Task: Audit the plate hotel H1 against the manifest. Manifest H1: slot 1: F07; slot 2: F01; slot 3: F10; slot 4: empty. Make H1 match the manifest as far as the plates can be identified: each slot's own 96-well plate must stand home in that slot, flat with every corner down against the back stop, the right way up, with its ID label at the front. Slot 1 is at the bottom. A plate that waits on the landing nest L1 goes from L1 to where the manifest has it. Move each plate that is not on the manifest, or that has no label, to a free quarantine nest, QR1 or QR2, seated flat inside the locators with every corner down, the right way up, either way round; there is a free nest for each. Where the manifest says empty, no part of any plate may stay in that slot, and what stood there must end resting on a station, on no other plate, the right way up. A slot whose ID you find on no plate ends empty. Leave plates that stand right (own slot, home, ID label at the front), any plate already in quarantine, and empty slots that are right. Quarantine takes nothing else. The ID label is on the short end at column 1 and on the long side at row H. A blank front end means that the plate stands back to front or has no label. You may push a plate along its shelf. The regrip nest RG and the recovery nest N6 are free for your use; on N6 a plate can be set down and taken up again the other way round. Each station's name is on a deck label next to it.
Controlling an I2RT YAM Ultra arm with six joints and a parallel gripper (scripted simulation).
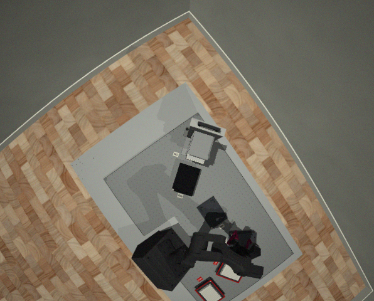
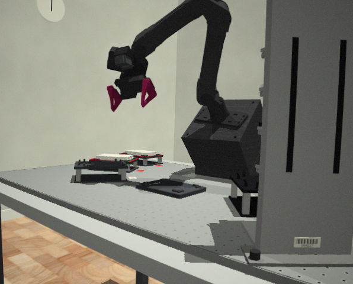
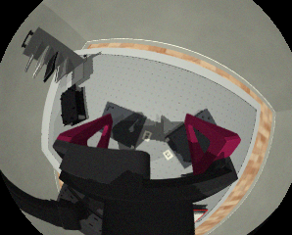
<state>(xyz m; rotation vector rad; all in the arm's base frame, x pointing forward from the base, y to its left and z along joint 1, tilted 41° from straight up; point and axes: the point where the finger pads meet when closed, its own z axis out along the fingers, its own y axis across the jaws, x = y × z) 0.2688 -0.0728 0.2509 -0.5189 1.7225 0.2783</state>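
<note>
Now: the dark 96-well plate 50 cm to the left of my hand, 4 cm below it and 2 cm behind it. Also, from my hand: N6 deck label 23 cm below, 6 cm behind, 1 cm to the left; H1 deck label 52 cm to the left, 23 cm below, 13 cm behind; grey hotel back wall 56 cm to the left, 4 cm below, 3 cm ahead.
</note>
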